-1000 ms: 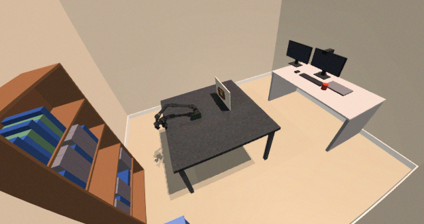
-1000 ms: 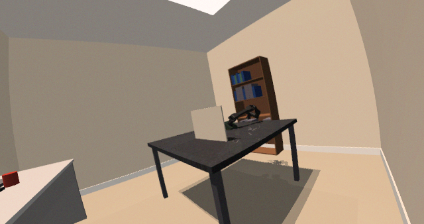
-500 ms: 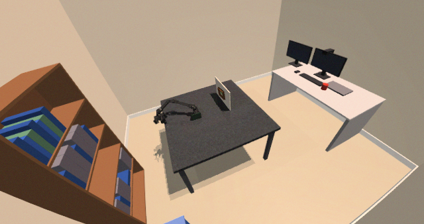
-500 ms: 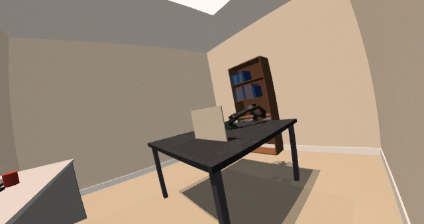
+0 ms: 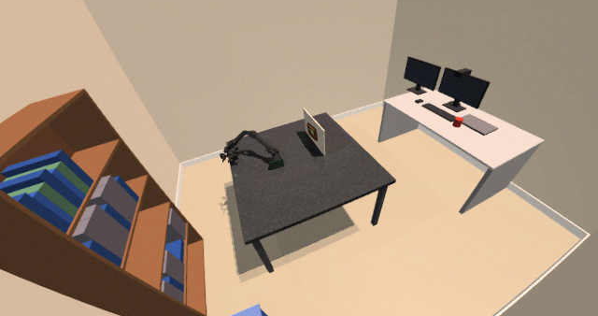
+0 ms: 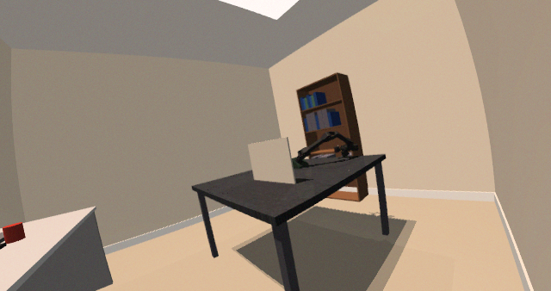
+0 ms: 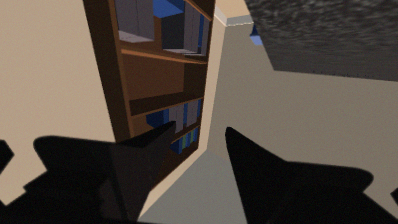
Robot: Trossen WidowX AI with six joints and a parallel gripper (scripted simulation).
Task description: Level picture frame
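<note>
The picture frame is 91 cm ahead of my gripper tip, 10 cm to the right of it and 7 cm above it.
</note>
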